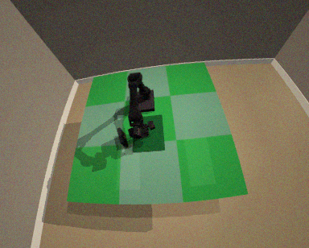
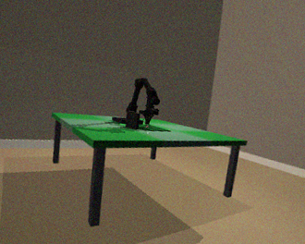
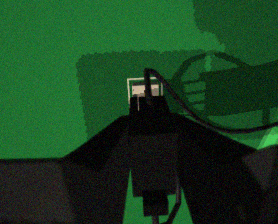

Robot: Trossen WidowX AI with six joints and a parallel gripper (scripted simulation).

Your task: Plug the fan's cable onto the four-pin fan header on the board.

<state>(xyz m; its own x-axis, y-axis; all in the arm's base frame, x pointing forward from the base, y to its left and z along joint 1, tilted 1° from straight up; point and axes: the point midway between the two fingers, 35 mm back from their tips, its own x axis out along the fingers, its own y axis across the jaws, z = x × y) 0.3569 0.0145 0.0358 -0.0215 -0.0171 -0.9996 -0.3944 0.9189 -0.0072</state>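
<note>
The dark green board lies 60 mm below my gripper tip, 20 mm to the left of it and 20 mm behind it. Round my gripper tip: black fan: 140 mm to the right, 40 mm ahead, 20 mm above; then fan plug: 10 mm behind, 10 mm above.
</note>
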